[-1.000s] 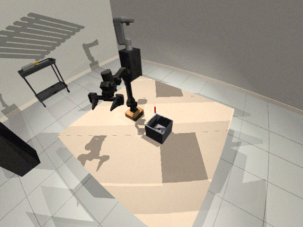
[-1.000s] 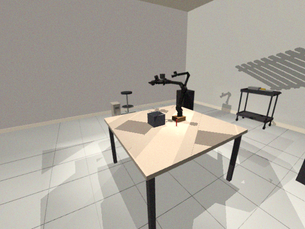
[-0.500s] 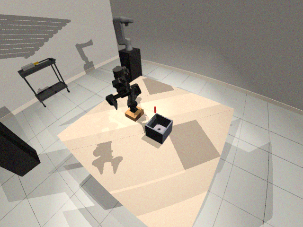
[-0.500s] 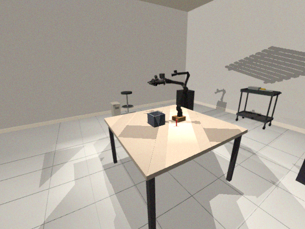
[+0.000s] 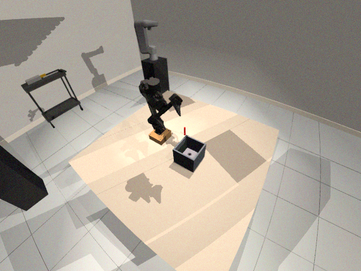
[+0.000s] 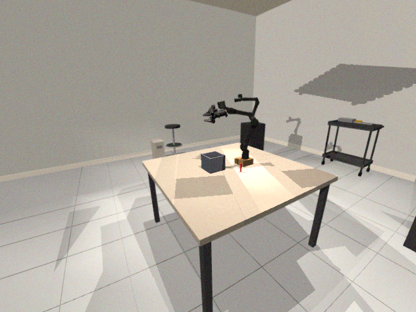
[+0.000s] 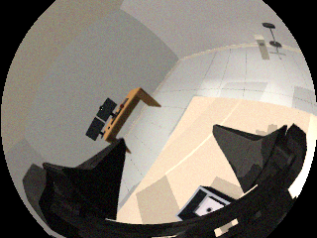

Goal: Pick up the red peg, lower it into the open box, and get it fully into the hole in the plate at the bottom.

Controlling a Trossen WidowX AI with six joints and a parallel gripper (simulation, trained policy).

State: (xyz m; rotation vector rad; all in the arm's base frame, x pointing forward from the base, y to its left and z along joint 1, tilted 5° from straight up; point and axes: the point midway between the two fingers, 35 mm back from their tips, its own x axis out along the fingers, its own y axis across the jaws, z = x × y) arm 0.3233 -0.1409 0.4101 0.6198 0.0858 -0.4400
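My gripper tip is now 20 cm past the red peg, 32 cm to the right of it and 41 cm above it.
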